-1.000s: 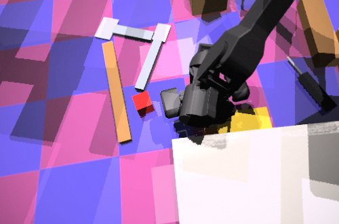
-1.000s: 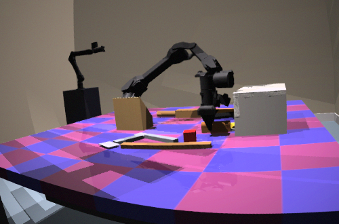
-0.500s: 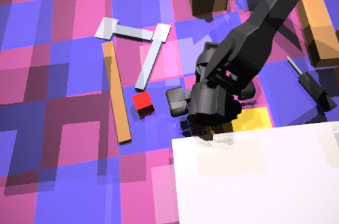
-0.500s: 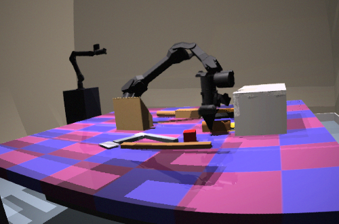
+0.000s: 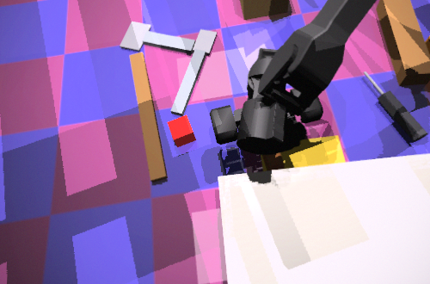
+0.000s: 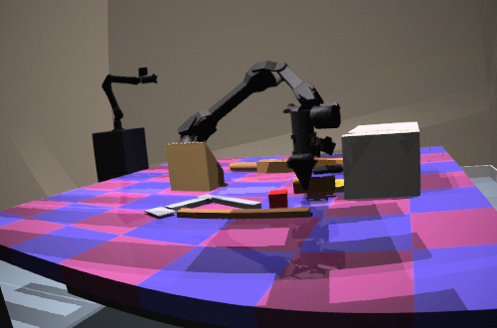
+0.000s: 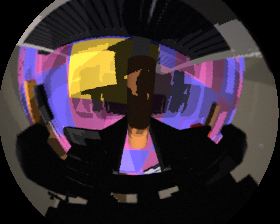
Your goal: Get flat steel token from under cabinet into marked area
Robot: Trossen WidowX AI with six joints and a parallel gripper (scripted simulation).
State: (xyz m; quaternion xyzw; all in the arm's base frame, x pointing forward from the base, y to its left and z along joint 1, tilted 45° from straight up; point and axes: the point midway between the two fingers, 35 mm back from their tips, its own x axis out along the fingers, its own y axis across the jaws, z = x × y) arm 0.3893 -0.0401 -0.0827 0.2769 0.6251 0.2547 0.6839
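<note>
Right now the grey paddle-ended bar is 210 mm behind my gripper tip and 90 mm to the right of it. The rest, counted from my gripper tip: black screwdriver (240 mm to the left, 10 mm behind); then flat steel token (230 mm ahead, 30 mm to the left); then red cube (150 mm to the right, 40 mm behind, 10 mm above).
</note>
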